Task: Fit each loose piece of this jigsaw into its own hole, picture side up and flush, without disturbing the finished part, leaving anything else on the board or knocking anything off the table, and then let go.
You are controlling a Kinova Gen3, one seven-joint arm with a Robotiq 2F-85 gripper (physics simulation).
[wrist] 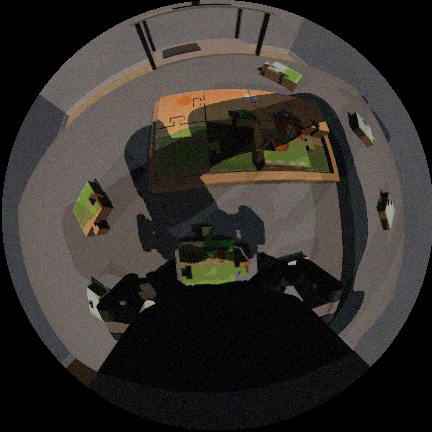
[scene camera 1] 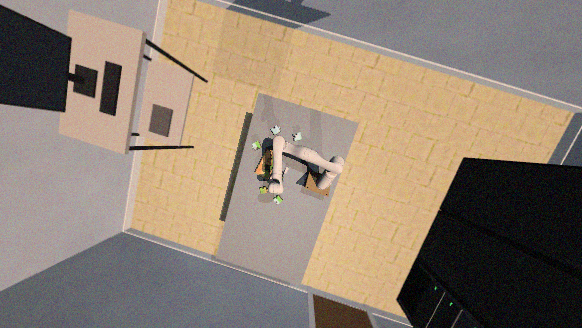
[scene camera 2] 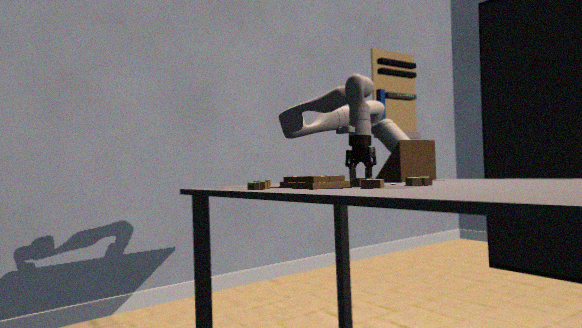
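My gripper (scene camera 2: 361, 178) (wrist: 216, 265) is open and low at the table, its fingers on either side of a loose green picture piece (wrist: 214, 269) that lies picture side up. The jigsaw board (scene camera 1: 260, 166) (scene camera 2: 320, 184) (wrist: 270, 177) lies ahead of the gripper in the wrist view; dark shadow makes its recess hard to read. A green and orange piece (scene camera 1: 263, 190) (wrist: 86, 207) lies left of the board in the wrist view. A pale green piece (scene camera 1: 278, 199) (wrist: 93, 301) is partly behind the left finger there. The gripper is hidden under the arm in scene camera 1.
A white-green piece (scene camera 1: 256, 145) (wrist: 292, 76) and two pale pieces (scene camera 1: 275, 130) (wrist: 363, 130), (scene camera 1: 297, 136) (wrist: 386, 212) lie beyond the board's other end. A small pale object (scene camera 1: 286, 171) (wrist: 296, 261) is near the right finger. The robot's brown base (scene camera 1: 316, 186) (scene camera 2: 417, 160) stands on the table.
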